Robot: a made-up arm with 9 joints. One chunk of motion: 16 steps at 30 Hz.
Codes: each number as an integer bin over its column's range. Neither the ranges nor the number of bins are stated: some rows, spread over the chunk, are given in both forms.
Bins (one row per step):
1: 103 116 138 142 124 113 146 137 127
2: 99 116 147 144 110 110 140 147 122
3: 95 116 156 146 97 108 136 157 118
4: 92 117 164 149 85 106 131 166 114
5: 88 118 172 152 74 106 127 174 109
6: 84 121 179 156 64 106 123 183 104
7: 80 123 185 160 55 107 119 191 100
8: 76 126 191 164 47 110 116 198 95
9: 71 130 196 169 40 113 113 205 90
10: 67 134 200 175 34 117 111 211 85
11: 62 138 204 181 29 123 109 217 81
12: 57 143 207 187 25 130 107 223 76
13: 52 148 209 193 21 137 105 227 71
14: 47 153 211 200 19 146 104 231 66
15: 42 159 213 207 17 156 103 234 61
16: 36 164 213 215 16 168 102 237 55
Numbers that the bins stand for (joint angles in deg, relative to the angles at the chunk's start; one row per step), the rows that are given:
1: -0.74 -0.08 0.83 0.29 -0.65 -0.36 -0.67 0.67 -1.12
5: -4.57 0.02 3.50 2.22 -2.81 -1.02 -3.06 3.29 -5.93
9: -8.91 0.63 5.39 5.48 -4.28 -0.36 -4.82 5.48 -11.00
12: -12.48 1.30 6.25 8.95 -4.93 1.24 -5.57 6.75 -14.73
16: -17.84 2.37 6.73 14.33 -5.32 4.82 -6.20 7.74 -20.33
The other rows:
2: -1.77 -0.08 1.53 0.68 -1.26 -0.65 -1.42 1.38 -2.46
3: -2.79 -0.08 2.24 1.06 -1.82 -0.83 -1.93 2.08 -3.52
4: -3.55 -0.03 2.87 1.64 -2.34 -1.02 -2.56 2.72 -4.59
6: -5.59 0.17 4.05 2.98 -3.24 -1.02 -3.56 3.92 -7.26
7: -6.61 0.28 4.52 3.75 -3.63 -0.93 -4.06 4.49 -8.33
8: -7.63 0.43 5.00 4.52 -3.98 -0.65 -4.44 4.98 -9.66
10: -9.93 0.84 5.70 6.64 -4.54 0.01 -5.07 5.90 -12.33
11: -11.20 1.04 6.02 7.79 -4.76 0.58 -5.32 6.32 -13.40
13: -13.75 1.55 6.41 10.10 -5.10 1.90 -5.82 7.03 -16.07
14: -15.03 1.81 6.57 11.44 -5.19 2.75 -5.95 7.31 -17.40
15: -16.31 2.11 6.73 12.79 -5.28 3.69 -6.07 7.53 -18.73

